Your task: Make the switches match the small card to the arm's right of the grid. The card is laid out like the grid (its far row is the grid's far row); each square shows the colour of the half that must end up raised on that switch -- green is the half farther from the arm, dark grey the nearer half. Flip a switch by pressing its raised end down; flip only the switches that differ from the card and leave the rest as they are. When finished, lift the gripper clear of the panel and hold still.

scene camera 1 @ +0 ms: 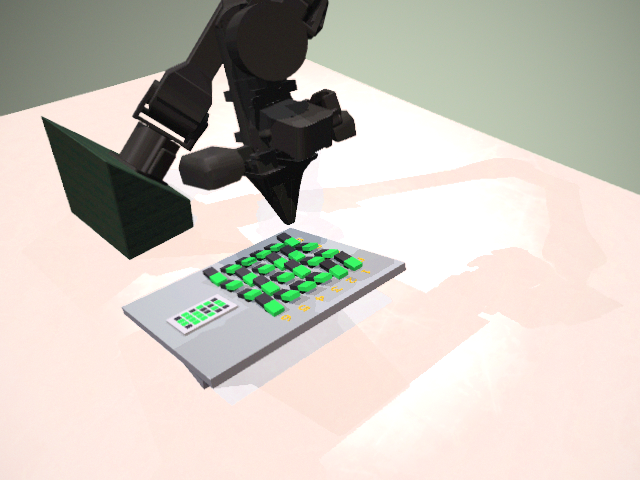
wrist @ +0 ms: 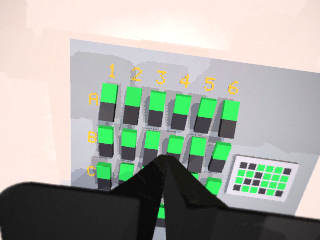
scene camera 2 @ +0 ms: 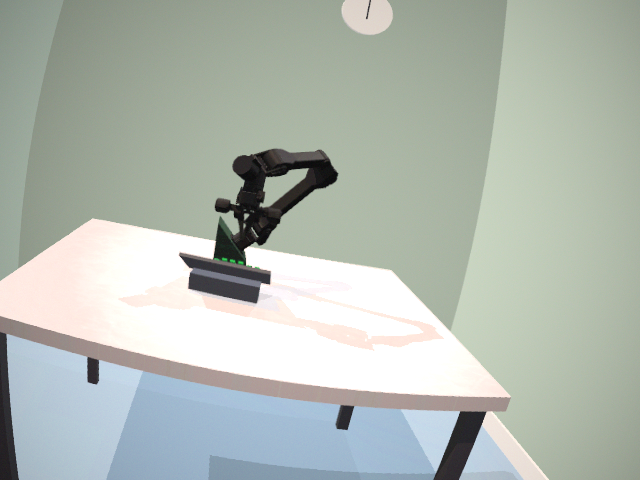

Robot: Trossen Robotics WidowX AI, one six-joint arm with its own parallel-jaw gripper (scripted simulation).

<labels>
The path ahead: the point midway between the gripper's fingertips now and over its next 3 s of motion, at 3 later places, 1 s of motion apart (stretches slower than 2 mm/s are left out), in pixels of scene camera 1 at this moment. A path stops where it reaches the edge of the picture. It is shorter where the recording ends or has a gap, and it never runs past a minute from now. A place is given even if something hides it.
The gripper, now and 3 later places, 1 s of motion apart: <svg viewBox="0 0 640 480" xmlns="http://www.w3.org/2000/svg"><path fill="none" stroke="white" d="M289 223L258 273L260 280L248 236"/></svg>
</labels>
